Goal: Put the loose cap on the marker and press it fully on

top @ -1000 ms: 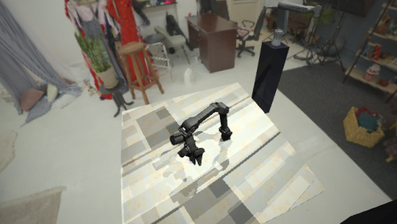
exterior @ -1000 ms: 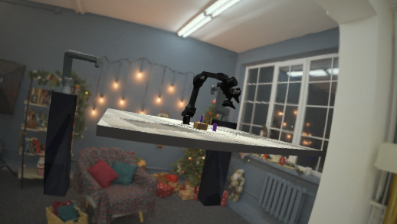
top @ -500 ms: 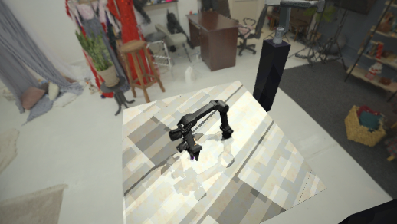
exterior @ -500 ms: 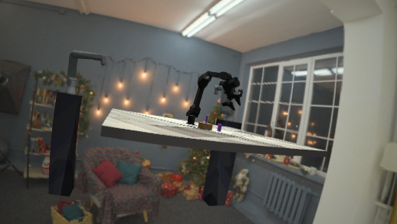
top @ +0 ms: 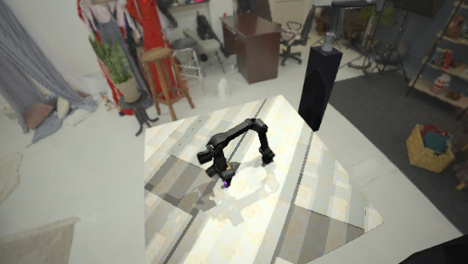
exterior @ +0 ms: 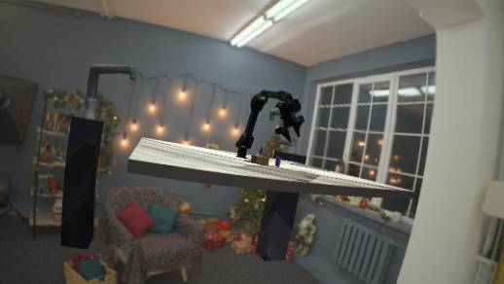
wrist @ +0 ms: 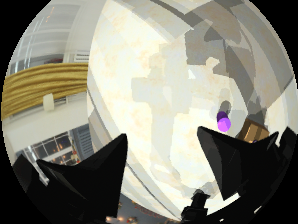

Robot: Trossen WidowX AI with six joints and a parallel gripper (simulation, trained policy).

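Now: the purple cap 140 mm below my gripper tip, 80 mm to the right of it and 10 mm behind it. Also, from my gripper tip: brown holder block 180 mm to the right, 140 mm below, 30 mm behind.
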